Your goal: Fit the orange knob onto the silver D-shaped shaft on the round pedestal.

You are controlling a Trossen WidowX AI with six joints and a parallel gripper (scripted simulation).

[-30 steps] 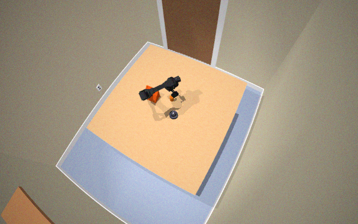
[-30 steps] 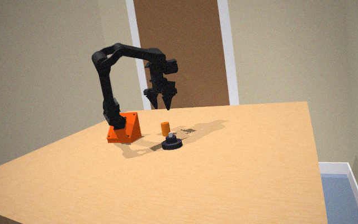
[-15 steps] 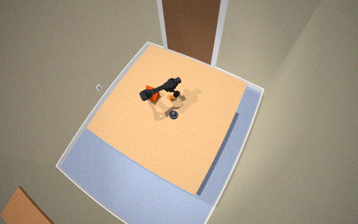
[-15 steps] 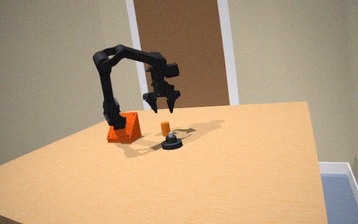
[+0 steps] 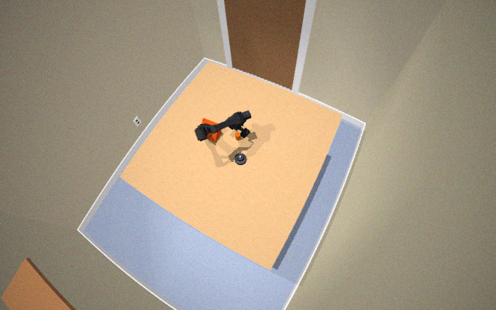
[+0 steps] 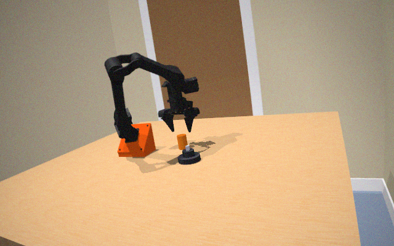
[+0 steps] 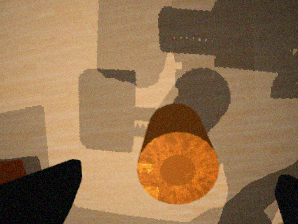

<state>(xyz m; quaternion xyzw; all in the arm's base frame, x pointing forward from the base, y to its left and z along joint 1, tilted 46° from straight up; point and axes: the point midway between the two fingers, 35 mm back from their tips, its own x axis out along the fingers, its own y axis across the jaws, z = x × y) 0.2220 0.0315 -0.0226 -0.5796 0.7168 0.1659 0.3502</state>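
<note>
My gripper tip is 30 mm above the orange knob. Also, from my gripper tip: round pedestal 80 mm ahead, 160 mm to the right, 40 mm below.
</note>
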